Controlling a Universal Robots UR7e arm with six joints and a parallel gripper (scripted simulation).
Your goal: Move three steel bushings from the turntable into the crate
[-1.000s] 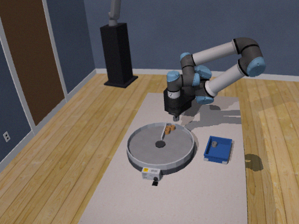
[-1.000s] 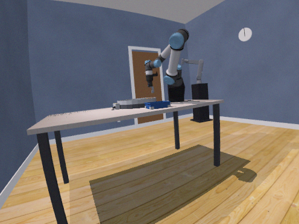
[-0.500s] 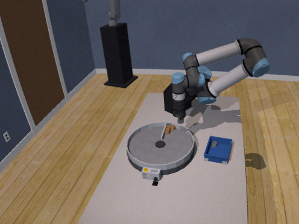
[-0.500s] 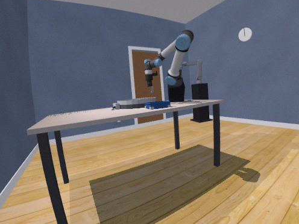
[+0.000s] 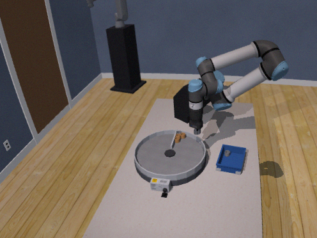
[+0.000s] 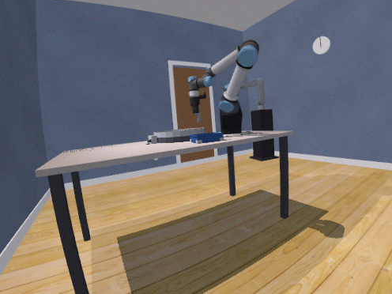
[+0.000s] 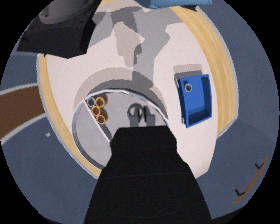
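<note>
Now: the blue crate 4 cm ahead of my hand, 22 cm to the left of it and 13 cm below it. Also, from my hand: round grey turntable 14 cm ahead, 13 cm to the right, 10 cm below.
</note>
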